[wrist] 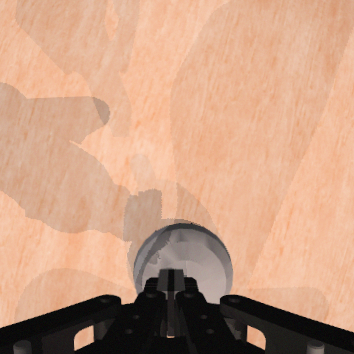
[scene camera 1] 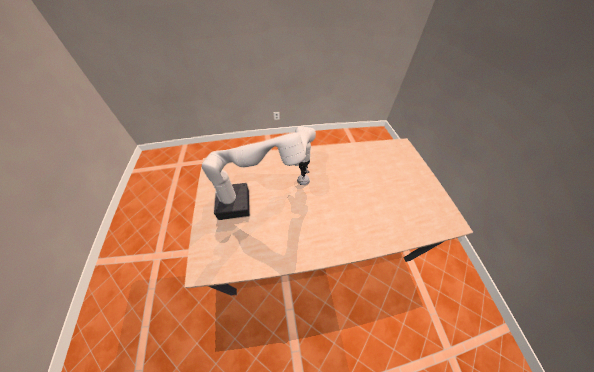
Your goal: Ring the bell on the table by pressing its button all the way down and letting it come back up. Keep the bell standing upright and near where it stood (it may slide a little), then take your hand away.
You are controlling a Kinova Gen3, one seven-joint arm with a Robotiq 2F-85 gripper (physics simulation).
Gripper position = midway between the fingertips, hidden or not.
I see my gripper [wrist: 171,284] and a bell [wrist: 199,252].
